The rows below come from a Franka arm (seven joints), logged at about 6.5 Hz.
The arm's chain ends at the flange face. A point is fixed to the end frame.
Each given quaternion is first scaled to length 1.
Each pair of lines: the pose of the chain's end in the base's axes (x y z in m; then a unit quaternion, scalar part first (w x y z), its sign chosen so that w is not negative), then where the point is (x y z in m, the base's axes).
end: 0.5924, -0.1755, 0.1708, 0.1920, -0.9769, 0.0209, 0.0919
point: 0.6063 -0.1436 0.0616
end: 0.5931, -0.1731, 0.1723, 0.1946, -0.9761, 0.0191, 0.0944
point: 0.6065 -0.1405 0.0632
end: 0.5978, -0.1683, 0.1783, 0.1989, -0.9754, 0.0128, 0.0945
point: 0.6110 -0.1345 0.0696
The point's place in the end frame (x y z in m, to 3 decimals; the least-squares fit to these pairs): 0.034 0.010 0.109
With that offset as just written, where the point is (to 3 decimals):
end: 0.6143, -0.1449, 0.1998, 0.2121, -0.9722, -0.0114, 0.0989
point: 0.626 -0.107 0.092
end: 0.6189, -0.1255, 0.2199, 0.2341, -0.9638, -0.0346, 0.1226
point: 0.624 -0.082 0.114
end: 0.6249, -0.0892, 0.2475, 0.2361, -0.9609, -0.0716, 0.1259
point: 0.628 -0.044 0.142
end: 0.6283, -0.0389, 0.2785, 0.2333, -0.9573, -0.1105, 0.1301
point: 0.629 0.007 0.174
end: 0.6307, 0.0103, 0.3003, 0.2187, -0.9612, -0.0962, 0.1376
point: 0.631 0.053 0.194
